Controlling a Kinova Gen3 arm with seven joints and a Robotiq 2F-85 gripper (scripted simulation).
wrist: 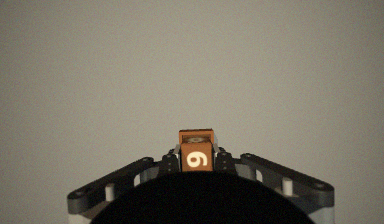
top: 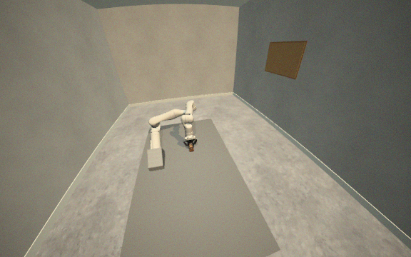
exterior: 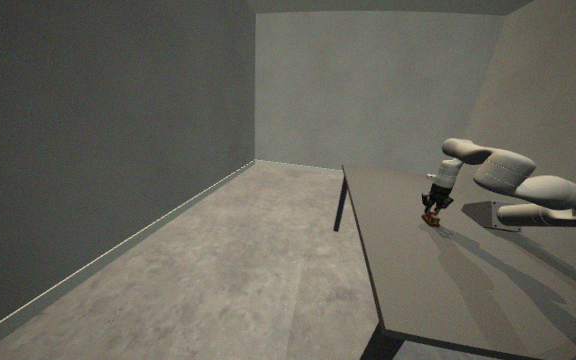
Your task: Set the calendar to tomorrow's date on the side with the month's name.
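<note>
Now: hand 10 mm above the digit cube. Also, from my hand: orange tray: 20 mm to the left, 40 mm below.
</note>
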